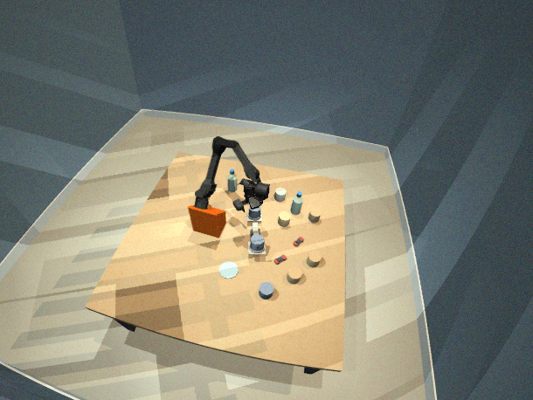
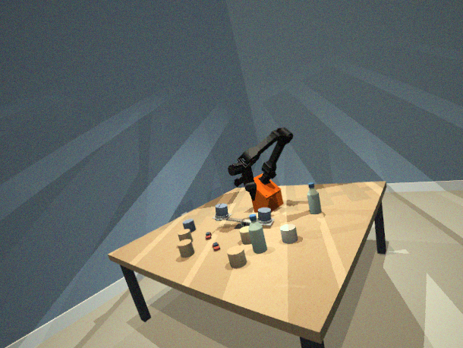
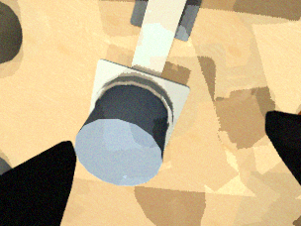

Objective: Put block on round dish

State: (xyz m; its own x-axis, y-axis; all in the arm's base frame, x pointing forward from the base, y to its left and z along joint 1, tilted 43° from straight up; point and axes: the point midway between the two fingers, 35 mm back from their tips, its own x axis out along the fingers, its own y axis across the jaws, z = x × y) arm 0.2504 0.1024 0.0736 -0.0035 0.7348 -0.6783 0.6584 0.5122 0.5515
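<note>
The grey block lies 11 cm below my gripper tip and 6 cm to the left of it. From my gripper tip the other things lie so: pale cylinder (28 cm to the left, 11 cm below, 8 cm ahead); pale beam (11 cm below, 6 cm to the right, 6 cm ahead); pale round dish (33 cm to the right, 15 cm below).
</note>
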